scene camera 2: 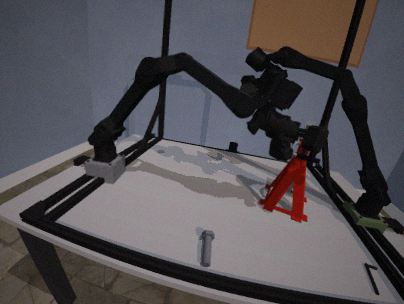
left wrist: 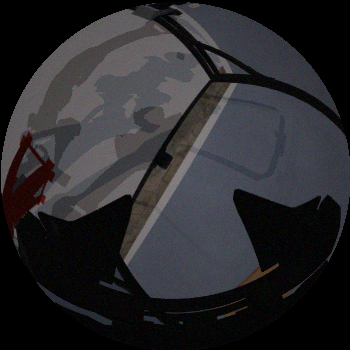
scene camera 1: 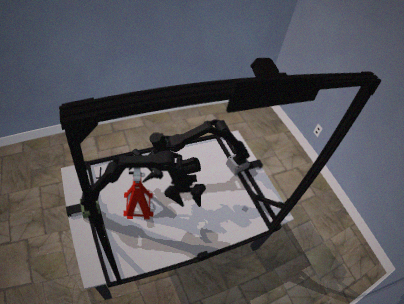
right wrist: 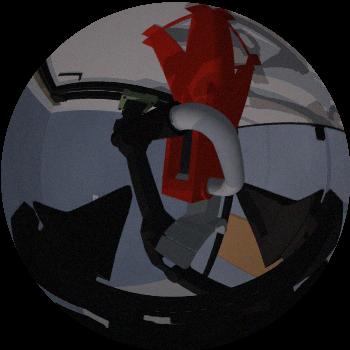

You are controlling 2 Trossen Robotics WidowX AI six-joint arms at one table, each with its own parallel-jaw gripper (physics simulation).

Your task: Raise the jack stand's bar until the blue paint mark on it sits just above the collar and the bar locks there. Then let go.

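Frame: origin at the left arm's base, x ahead, y left, z up, level; metres.
Seen in the pictures: left gripper, fingertip midpoint: (left wrist: 183, 197) (scene camera 1: 191, 206); right gripper, fingertip midpoint: (scene camera 1: 135, 176) (right wrist: 185, 189); left arm's base at its link origin: (scene camera 2: 365, 211) (right wrist: 134, 105); right arm's base at its link origin: (scene camera 2: 105, 158) (scene camera 1: 239, 160).
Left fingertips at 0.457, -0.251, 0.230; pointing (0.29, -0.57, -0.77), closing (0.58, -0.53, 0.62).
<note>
Pixels of each thing's middle, then the offset from my left fingertips to it, as dx, dy, dz. "pt": a spot on its surface instead.
- grey bar's head at a spot on its surface: (right wrist: 184, 238) (scene camera 1: 137, 170) pt -0.180, +0.249, -0.004
- red collar at a spot on its surface: (right wrist: 185, 192) pt -0.172, +0.260, -0.042
- curved light grey handle at a spot on its surface: (right wrist: 231, 150) pt -0.141, +0.267, -0.064
- grey bolt at the middle of its body: (scene camera 2: 207, 248) +0.036, +0.507, -0.262
- black hex key at the middle of its body: (right wrist: 68, 76) (scene camera 2: 376, 279) -0.374, +0.481, -0.270
The red jack stand (scene camera 1: 138, 202) (scene camera 2: 299, 185) (left wrist: 24, 187) (right wrist: 200, 65) stands upright on the table. Its grey bar's head (scene camera 1: 137, 175) (right wrist: 184, 238) is above the red collar (right wrist: 185, 192), with a short stretch of bar between them. The blue paint mark cannot be made out. A curved light grey handle (right wrist: 231, 150) runs beside the collar. My right gripper (right wrist: 185, 189) is open beside the stand's top; the handle and collar show between its fingertips, but it holds nothing. My left gripper (scene camera 1: 186, 195) (left wrist: 183, 197) is open and empty, high above the table and right of the stand in scene camera 1.
A grey bolt (scene camera 2: 206, 247) lies near the front edge in scene camera 2. A black hex key (scene camera 2: 371, 278) (right wrist: 70, 75) lies at the front right there. Black rails (scene camera 2: 135, 267) run round the table. The two arms cross close together beside and above the stand.
</note>
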